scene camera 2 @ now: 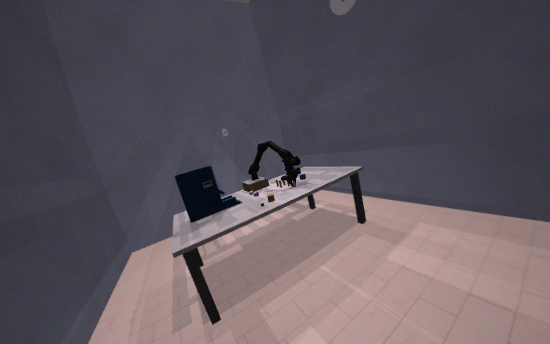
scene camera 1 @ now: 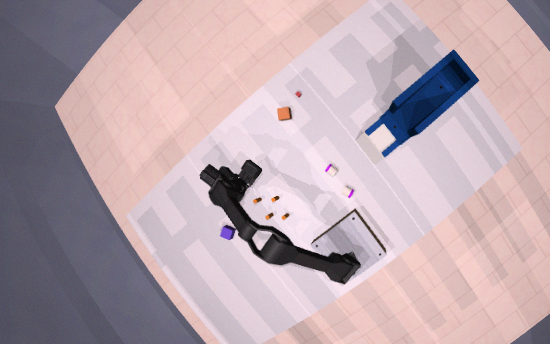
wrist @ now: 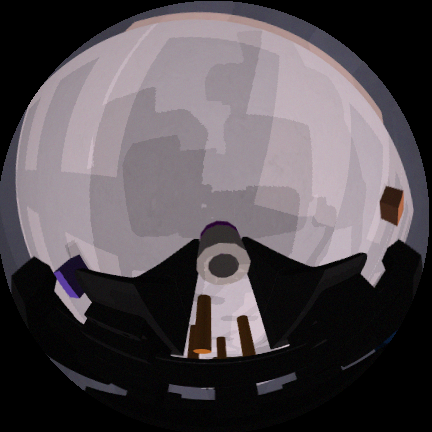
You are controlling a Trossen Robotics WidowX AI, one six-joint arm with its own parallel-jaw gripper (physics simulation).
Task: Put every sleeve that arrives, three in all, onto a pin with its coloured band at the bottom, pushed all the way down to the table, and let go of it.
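Note:
My gripper (scene camera 1: 243,184) (scene camera 2: 292,184) (wrist: 220,243) is shut on a pale sleeve (wrist: 220,239), which is upright with its purple band at the bottom and its open top facing the wrist camera. They are low over the table beside the pins; whether the sleeve touches the table cannot be told. Four brown pins with orange tops, such as one pin (scene camera 1: 257,200) (wrist: 203,322) and another pin (scene camera 1: 285,216), stand bare. Two more sleeves lie on their sides between pins and chute: one sleeve (scene camera 1: 331,170) has its purple band facing upper left, the other sleeve (scene camera 1: 349,192) has its band facing lower right.
A blue chute (scene camera 1: 422,107) (scene camera 2: 197,192) with a white pad (scene camera 1: 382,138) stands on the table. An orange cube (scene camera 1: 284,114) (scene camera 2: 270,198) (wrist: 391,205), a small red cube (scene camera 1: 298,94) and a purple cube (scene camera 1: 227,232) (scene camera 2: 303,176) (wrist: 70,277) lie around. The arm stands on a box (scene camera 1: 345,230).

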